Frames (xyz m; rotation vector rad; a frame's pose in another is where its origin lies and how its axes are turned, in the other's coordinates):
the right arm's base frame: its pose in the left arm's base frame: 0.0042 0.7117 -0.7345 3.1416 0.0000 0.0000
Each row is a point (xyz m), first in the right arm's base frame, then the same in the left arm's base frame.
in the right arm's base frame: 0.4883 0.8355 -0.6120
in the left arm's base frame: 0.4925 -0.1238 -0.1225
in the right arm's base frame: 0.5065 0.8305 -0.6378
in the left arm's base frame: 0.5107 -0.1188 -0.0967
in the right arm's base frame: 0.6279 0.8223 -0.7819
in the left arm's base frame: 0.6321 -0.1106 0.0474
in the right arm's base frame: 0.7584 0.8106 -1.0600
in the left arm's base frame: 0.7626 -0.0989 0.3255
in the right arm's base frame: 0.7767 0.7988 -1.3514
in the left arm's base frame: 0.7809 -0.0871 0.6169
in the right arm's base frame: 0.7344 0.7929 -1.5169
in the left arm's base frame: 0.7386 -0.0812 0.7824
